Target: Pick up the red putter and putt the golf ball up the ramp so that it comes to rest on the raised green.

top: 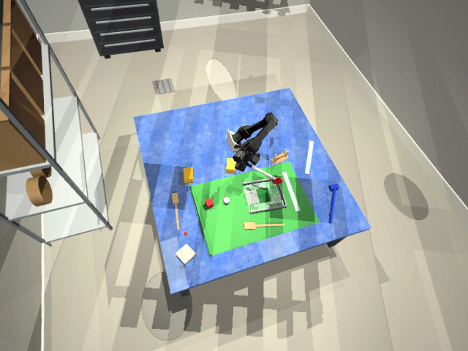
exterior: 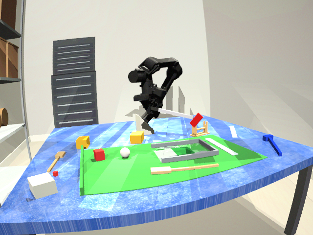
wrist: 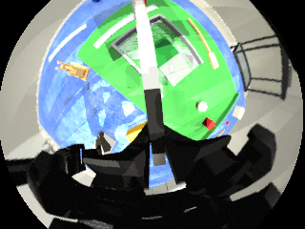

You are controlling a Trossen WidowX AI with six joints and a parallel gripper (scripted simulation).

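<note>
My gripper tip is 8 cm short of the red putter and 9 cm to the right of it. From my gripper tip the other things lie so: white golf ball (15 cm ahead, 16 cm to the right, 13 cm below); red cube (14 cm ahead, 27 cm to the right, 13 cm below); grey frame (17 cm ahead, 12 cm to the left, 15 cm below).
</note>
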